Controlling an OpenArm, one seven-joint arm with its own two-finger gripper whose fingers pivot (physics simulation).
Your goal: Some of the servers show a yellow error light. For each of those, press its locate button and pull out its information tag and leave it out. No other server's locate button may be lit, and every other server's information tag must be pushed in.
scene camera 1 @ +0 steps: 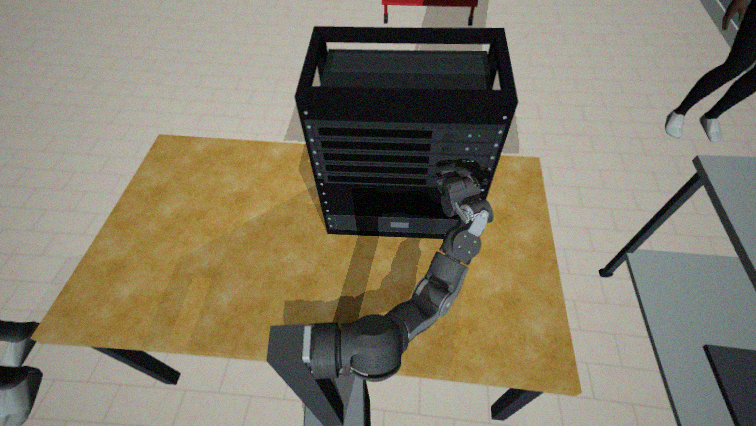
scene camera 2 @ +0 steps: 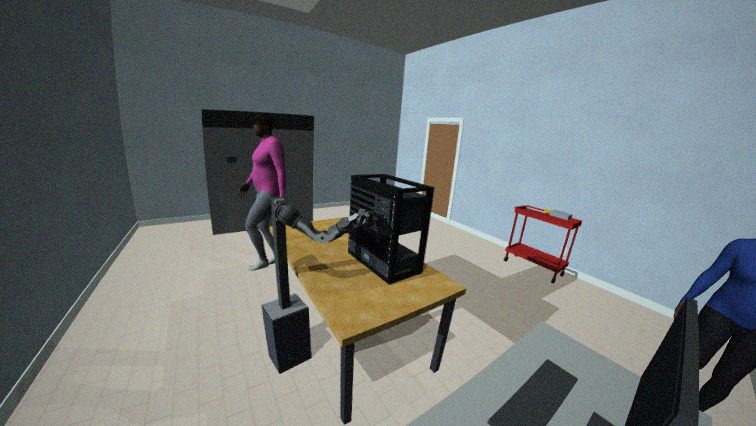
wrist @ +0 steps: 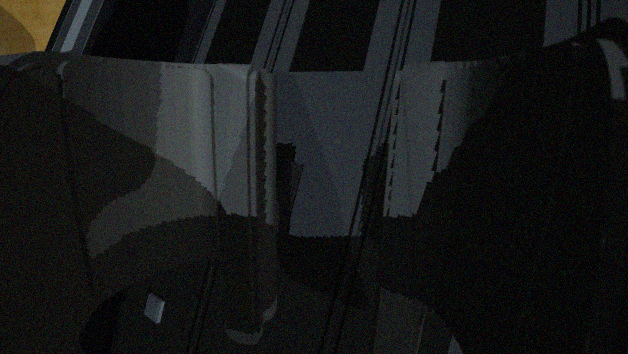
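Scene:
There is a black server rack that I can see in the wrist view [335,74], and scene camera 1 and scene camera 2 show it as well. On the black server rack, [scene camera 2: 362,190] and [scene camera 1: 375,128] are the same spot.

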